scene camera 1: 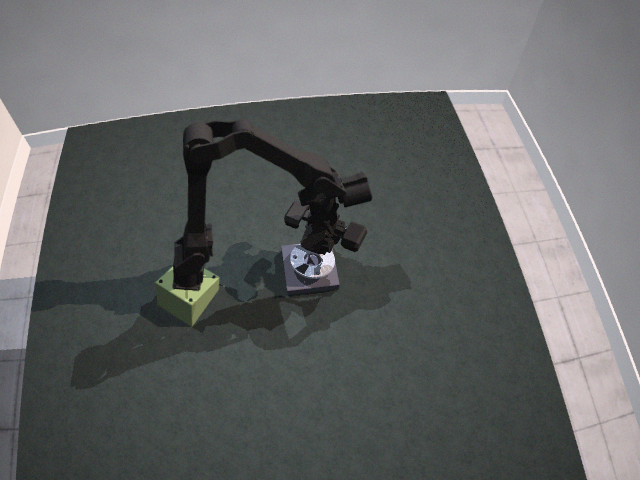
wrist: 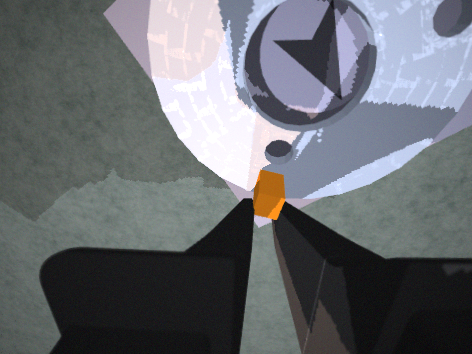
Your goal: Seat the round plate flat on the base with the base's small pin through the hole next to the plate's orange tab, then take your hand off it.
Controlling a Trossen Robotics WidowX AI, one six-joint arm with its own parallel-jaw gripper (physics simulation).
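The round plate, pale and shiny, lies over the square grey-mauve base. The base's round boss with a dark arrow shape shows inside the plate's big middle hole, with a dark gap at its left and lower side. The small hole next to the orange tab looks dark, and no pin can be made out in it. My gripper is shut on the orange tab at the plate's edge. Whether the plate rests flat on the base cannot be told.
A second small hole shows at the upper right of the wrist view. The arm's yellow-green mounting block stands left of the base on the dark green mat. Pale tiles and grey walls lie beyond the mat.
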